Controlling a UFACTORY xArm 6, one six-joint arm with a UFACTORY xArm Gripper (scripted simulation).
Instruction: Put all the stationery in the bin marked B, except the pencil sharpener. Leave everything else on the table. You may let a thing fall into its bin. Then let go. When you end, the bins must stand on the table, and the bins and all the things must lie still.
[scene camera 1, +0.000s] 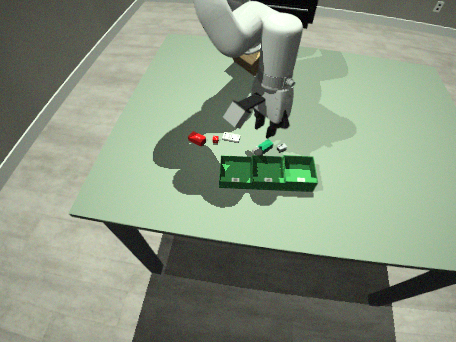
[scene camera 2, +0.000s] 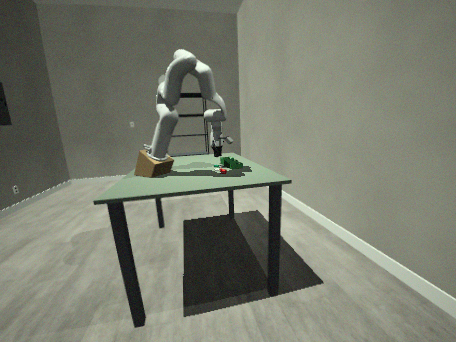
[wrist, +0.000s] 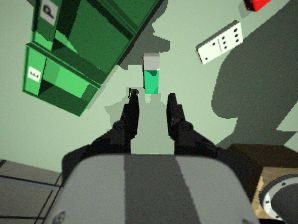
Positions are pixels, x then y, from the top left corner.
Labels:
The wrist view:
my gripper: 152, 102
green bin: 88, 46
white domino: 230, 37

